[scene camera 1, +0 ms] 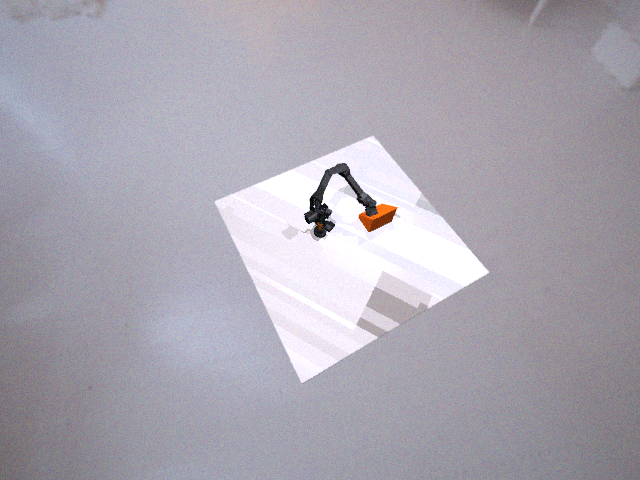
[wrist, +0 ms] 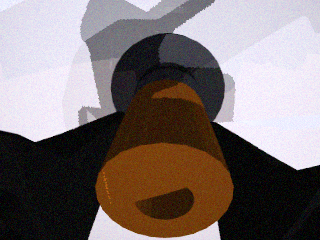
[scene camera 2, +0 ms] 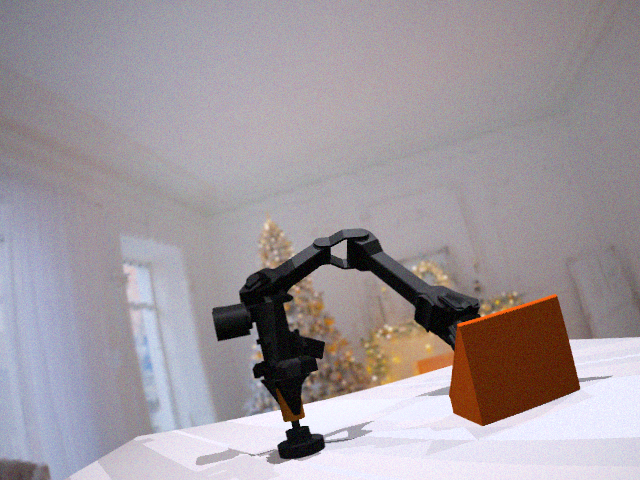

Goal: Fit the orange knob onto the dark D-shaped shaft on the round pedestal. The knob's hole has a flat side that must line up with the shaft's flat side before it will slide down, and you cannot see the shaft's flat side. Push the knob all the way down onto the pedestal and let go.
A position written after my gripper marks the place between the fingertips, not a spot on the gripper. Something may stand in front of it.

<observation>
My gripper (scene camera 2: 292,414) carries a knob (wrist: 165,167). Further things: a dark pedestal (wrist: 169,56).
My gripper shows as well in the wrist view (wrist: 166,125).
</observation>
